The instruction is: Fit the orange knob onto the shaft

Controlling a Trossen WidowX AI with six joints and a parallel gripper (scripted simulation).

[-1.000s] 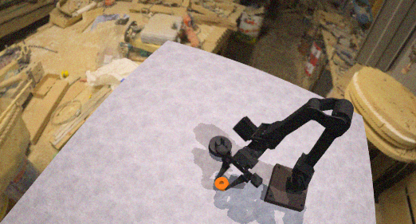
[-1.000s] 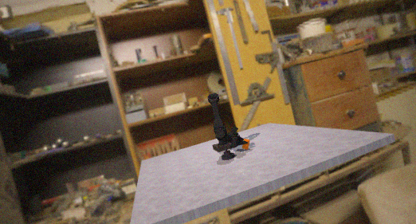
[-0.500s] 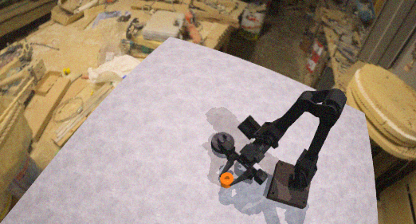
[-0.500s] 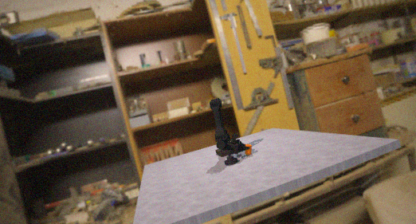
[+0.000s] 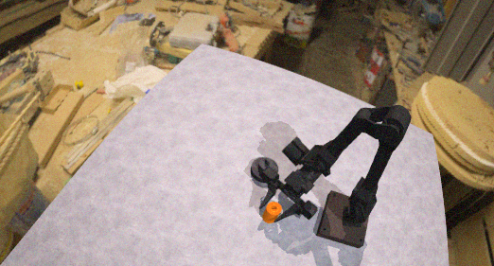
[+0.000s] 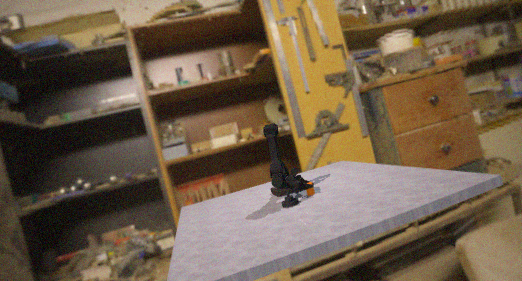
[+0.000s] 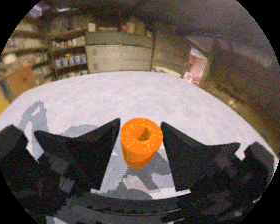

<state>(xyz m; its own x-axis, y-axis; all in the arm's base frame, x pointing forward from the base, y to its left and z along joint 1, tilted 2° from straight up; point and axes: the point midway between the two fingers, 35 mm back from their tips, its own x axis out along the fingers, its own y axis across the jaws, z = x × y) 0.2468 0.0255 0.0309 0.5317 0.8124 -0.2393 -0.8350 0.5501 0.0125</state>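
Now: the orange knob 20 mm to the right of my gripper tip, 20 mm below it and 10 mm behind it. The rest, counted from my gripper tip: round dark pedestal 170 mm to the right, 30 mm ahead, 20 mm below.
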